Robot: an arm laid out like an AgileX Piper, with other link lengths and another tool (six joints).
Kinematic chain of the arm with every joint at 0, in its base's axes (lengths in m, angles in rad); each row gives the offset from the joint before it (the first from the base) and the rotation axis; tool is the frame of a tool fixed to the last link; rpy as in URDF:
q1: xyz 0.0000 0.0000 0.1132 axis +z
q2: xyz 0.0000 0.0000 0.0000 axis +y
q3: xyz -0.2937 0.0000 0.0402 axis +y
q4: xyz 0.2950 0.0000 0.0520 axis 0.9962 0 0.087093
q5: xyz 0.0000 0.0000 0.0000 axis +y
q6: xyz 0.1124 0.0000 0.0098 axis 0.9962 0 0.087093
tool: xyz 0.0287 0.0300 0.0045 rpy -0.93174 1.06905 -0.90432
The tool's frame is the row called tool.
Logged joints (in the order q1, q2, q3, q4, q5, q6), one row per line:
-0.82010, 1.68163, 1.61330, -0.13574, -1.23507, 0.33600
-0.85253, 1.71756, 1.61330, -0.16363, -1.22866, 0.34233
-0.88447, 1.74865, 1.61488, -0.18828, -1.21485, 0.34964
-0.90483, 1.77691, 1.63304, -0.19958, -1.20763, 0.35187
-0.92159, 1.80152, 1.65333, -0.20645, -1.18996, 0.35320
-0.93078, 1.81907, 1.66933, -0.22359, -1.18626, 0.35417
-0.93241, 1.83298, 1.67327, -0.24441, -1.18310, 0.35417
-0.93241, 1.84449, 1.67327, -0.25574, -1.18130, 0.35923
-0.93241, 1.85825, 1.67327, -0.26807, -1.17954, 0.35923
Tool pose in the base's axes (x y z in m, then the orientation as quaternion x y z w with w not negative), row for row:
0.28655, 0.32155, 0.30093, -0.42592, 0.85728, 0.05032, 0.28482
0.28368, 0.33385, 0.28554, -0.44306, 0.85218, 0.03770, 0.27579
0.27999, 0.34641, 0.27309, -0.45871, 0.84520, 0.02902, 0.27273
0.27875, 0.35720, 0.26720, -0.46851, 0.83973, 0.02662, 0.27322
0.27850, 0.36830, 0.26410, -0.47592, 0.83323, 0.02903, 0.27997
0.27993, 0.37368, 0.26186, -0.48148, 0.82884, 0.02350, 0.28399
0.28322, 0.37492, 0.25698, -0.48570, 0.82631, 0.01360, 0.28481
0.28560, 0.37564, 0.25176, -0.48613, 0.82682, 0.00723, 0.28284
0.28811, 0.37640, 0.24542, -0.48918, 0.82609, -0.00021, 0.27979
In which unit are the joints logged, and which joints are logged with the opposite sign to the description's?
The joints are logged in radians. Opposite sign: q1, q3, q5.
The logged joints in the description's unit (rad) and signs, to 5 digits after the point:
0.82010, 1.68163, -1.61330, -0.13574, 1.23507, 0.33600
0.85253, 1.71756, -1.61330, -0.16363, 1.22866, 0.34233
0.88447, 1.74865, -1.61488, -0.18828, 1.21485, 0.34964
0.90483, 1.77691, -1.63304, -0.19958, 1.20763, 0.35187
0.92159, 1.80152, -1.65333, -0.20645, 1.18996, 0.35320
0.93078, 1.81907, -1.66933, -0.22359, 1.18626, 0.35417
0.93241, 1.83298, -1.67327, -0.24441, 1.18310, 0.35417
0.93241, 1.84449, -1.67327, -0.25574, 1.18130, 0.35923
0.93241, 1.85825, -1.67327, -0.26807, 1.17954, 0.35923

